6 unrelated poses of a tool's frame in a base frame.
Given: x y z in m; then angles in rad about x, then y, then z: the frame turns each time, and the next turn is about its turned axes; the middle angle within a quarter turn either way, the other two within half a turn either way.
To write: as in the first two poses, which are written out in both.
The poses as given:
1: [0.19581 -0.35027 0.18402 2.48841 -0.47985 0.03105]
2: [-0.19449 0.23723 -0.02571 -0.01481 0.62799 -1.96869]
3: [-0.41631 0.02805 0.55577 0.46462 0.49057 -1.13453]
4: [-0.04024 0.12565 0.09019 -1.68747 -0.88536 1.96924]
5: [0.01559 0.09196 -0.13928 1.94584 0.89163 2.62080]
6: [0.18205 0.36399 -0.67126 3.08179 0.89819 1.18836]
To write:
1: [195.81 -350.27 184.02 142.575 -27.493 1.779]
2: [-194.49 237.23 -25.71 -0.849 35.981 -112.798]
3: [-416.31 28.05 555.77 26.621 28.108 -65.004]
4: [-40.24 125.65 90.19 -96.685 -50.727 112.829]
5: [15.59 91.96 -139.28 111.488 51.087 150.161]
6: [182.05 363.99 -671.26 176.574 51.462 68.088]
